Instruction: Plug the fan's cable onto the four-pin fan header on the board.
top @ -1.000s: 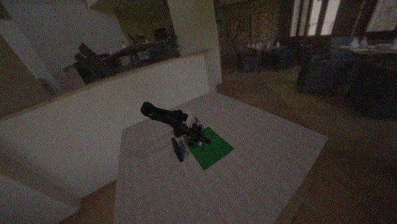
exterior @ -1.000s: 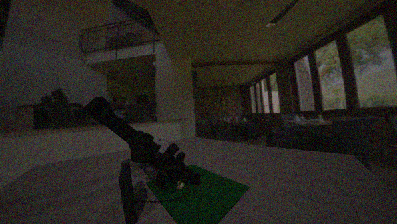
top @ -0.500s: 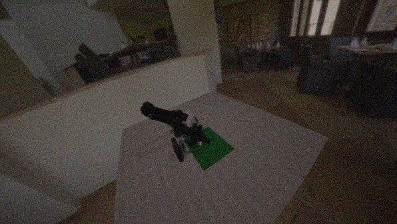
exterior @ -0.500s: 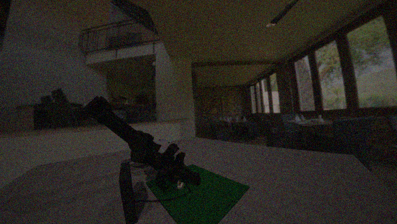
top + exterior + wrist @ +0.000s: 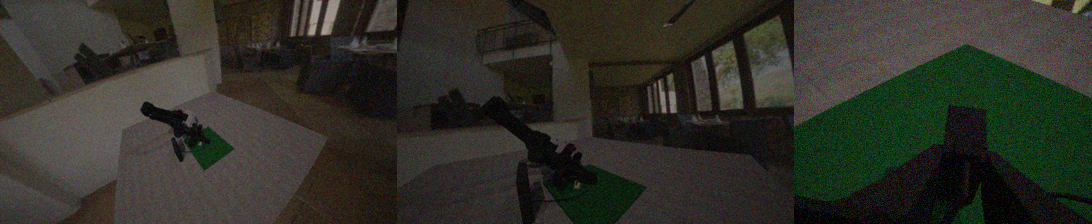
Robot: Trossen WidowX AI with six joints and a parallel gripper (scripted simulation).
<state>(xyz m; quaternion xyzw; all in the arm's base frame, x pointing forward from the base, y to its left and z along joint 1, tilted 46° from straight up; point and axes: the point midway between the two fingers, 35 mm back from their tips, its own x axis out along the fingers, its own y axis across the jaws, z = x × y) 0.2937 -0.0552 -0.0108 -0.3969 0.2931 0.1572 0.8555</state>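
My gripper tip is 10 mm short of the fan plug and 10 mm above it. Also, from my gripper tip: green board (10 mm ahead, 10 mm to the right, 50 mm below); then black fan (50 mm behind, 200 mm to the right, 20 mm above).
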